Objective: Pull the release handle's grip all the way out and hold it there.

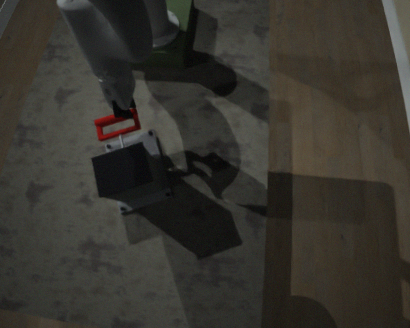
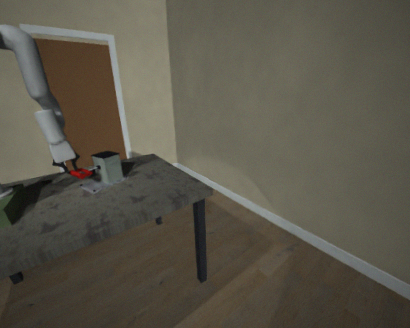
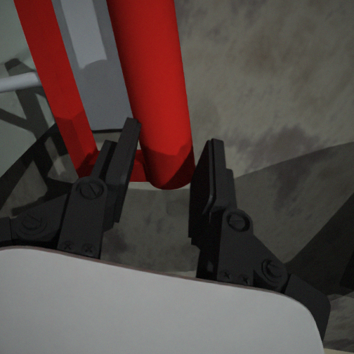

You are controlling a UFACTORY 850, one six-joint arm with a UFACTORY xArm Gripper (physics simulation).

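The release handle's red rectangular frame stands out from the housing on a pale rod (image 1: 121,141) (image 3: 17,82), with a stretch of rod showing. Its thick round grip bar (image 1: 104,120) (image 3: 155,90) is on the side away from the housing. My gripper (image 1: 124,113) (image 2: 72,169) (image 3: 168,151) is shut on the grip near one end, with a black finger on each side of the bar. Exact finger contact is hard to see. The housing (image 1: 122,170) (image 2: 111,170) is a pale box with a dark top, on a grey base plate (image 1: 162,175) (image 2: 91,188).
The mottled grey table (image 1: 60,250) (image 2: 150,182) carries the housing and a green block (image 1: 167,57) (image 2: 9,206) under the arm's base. Bolt heads stand at the base plate's corners. A brown door (image 2: 82,95) and beige walls are behind the table.
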